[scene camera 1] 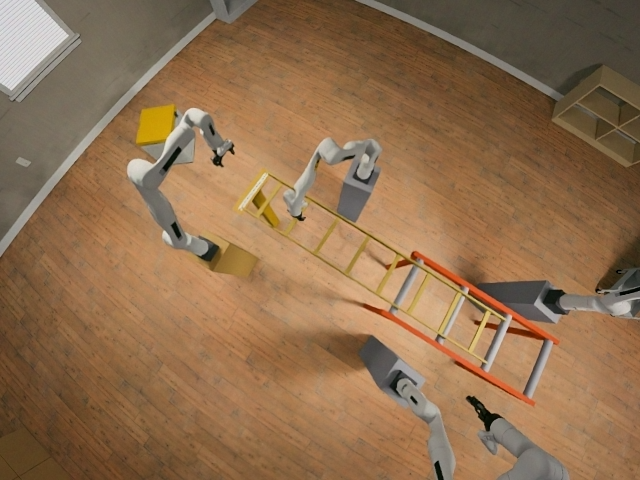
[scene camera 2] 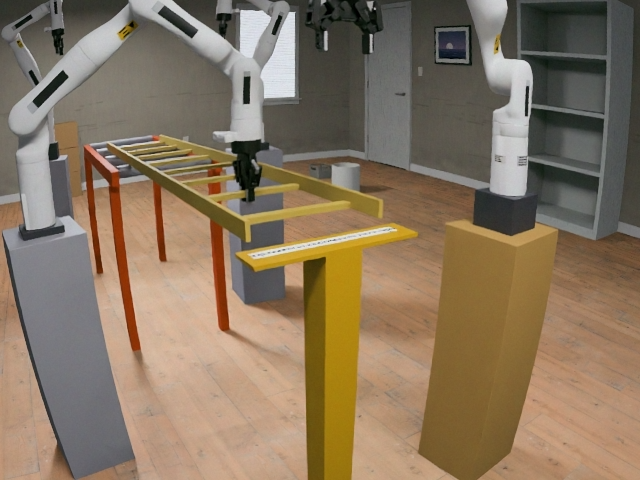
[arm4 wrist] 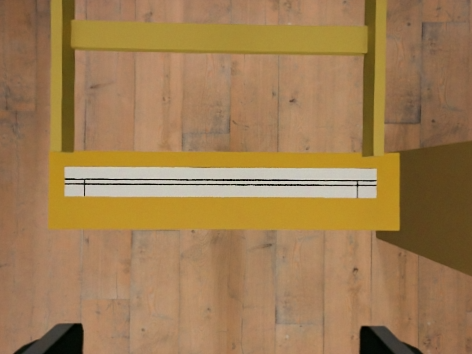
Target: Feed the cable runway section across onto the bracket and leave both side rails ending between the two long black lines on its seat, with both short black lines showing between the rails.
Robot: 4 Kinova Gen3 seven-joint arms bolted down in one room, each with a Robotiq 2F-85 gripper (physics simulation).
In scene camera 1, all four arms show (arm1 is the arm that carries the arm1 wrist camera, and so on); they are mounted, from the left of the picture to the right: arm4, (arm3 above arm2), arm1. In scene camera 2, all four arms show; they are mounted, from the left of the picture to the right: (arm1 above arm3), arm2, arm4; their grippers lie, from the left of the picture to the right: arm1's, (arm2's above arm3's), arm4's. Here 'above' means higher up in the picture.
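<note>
The yellow cable runway section [arm4 wrist: 220, 37] [scene camera 1: 316, 253] [scene camera 2: 178, 187] reaches from the orange roller stand towards the yellow bracket [arm4 wrist: 220, 215] [scene camera 1: 267, 214] [scene camera 2: 341, 310]. In the arm4 wrist view both rails end at the seat's near edge, short of the white strip [arm4 wrist: 220, 192] with its black lines; in scene camera 2 the rail ends appear above the seat. Arm3's gripper [scene camera 1: 300, 218] [scene camera 2: 250, 196] is shut on the second rung from the bracket end. Arm4's gripper [arm4 wrist: 221, 340] [scene camera 1: 225, 158] [scene camera 2: 346, 50] is open beyond the bracket. Arm2's [scene camera 1: 470, 398] [scene camera 2: 222, 33] and arm1's gripper [scene camera 2: 59, 52] are away from the section, finger state unclear.
The orange stand [scene camera 1: 545, 335] [scene camera 2: 120, 248] with grey rollers [scene camera 1: 537, 369] carries the section's far end. Grey pedestals [scene camera 1: 356, 193] [scene camera 2: 67, 330] flank the run. Arm4's tan pedestal [scene camera 1: 235, 260] [scene camera 2: 480, 335] stands beside the bracket.
</note>
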